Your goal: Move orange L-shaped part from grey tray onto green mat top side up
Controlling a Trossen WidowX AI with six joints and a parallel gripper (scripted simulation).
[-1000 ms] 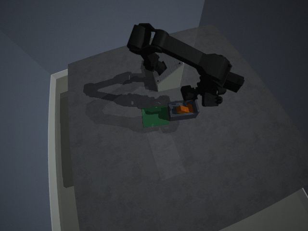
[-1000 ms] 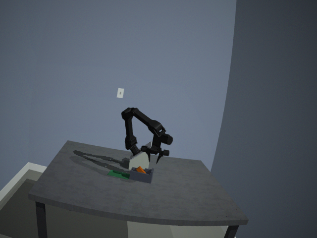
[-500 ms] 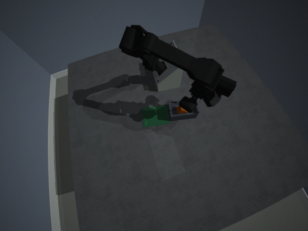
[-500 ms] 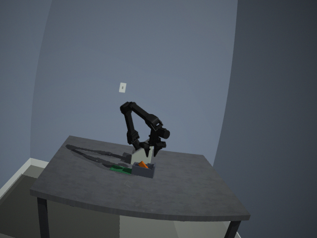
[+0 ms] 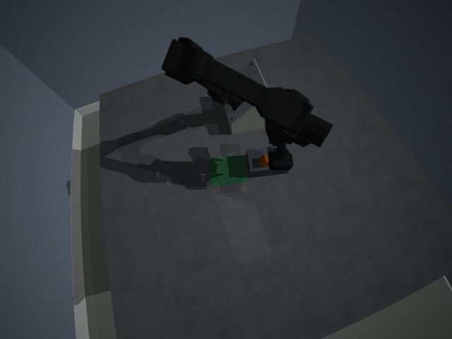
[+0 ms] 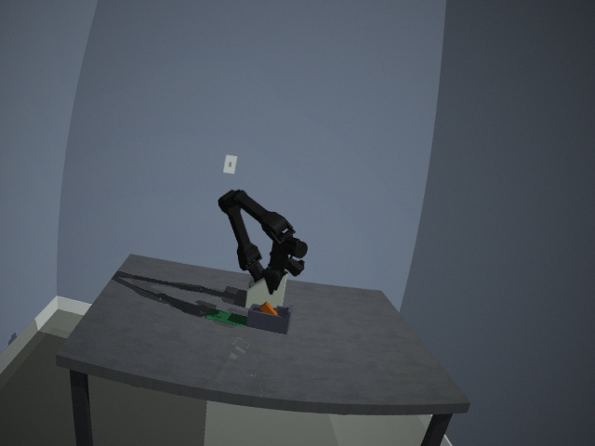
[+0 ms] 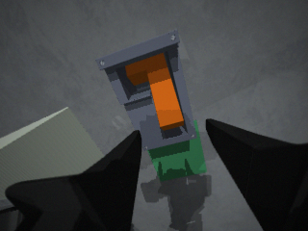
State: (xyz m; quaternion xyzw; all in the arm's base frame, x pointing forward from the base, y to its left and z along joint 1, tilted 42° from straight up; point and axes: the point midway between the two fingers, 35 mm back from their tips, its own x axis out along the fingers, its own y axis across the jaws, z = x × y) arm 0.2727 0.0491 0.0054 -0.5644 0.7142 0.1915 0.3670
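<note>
The orange L-shaped part lies 10 cm below my gripper tip, 3 cm to the left of it and 1 cm behind it. From my gripper tip the other things lie so: green mat (16 cm below, 15 cm to the right, 4 cm behind).
</note>
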